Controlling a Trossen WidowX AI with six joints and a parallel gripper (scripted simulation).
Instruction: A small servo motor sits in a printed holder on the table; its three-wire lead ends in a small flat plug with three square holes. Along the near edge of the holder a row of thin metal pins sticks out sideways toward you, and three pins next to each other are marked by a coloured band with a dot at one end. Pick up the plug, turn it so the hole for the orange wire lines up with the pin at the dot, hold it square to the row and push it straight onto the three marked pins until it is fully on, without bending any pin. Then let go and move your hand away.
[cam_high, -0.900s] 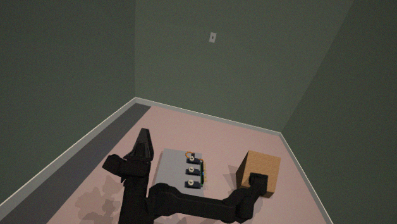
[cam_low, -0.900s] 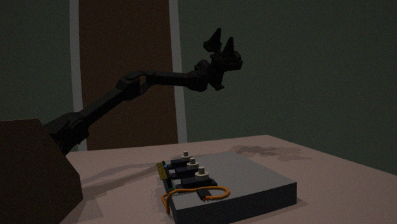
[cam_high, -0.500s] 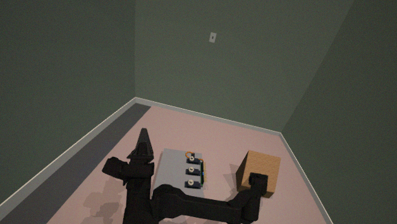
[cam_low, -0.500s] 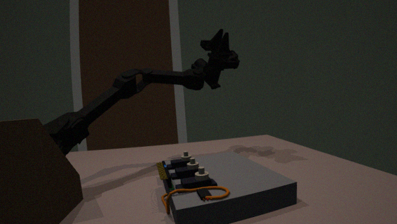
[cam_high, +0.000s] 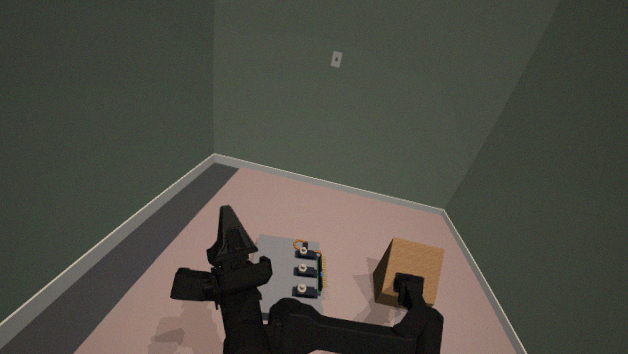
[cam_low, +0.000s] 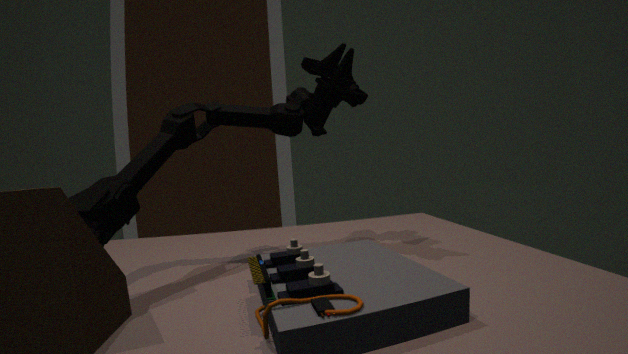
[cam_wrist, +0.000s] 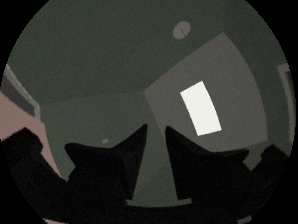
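My gripper tip is now 40 cm above the blue mark, 22 cm to the left of it and 22 cm past it. Round my gripper tip: grey holder (45 cm below, 21 cm to the right, 6 cm behind).
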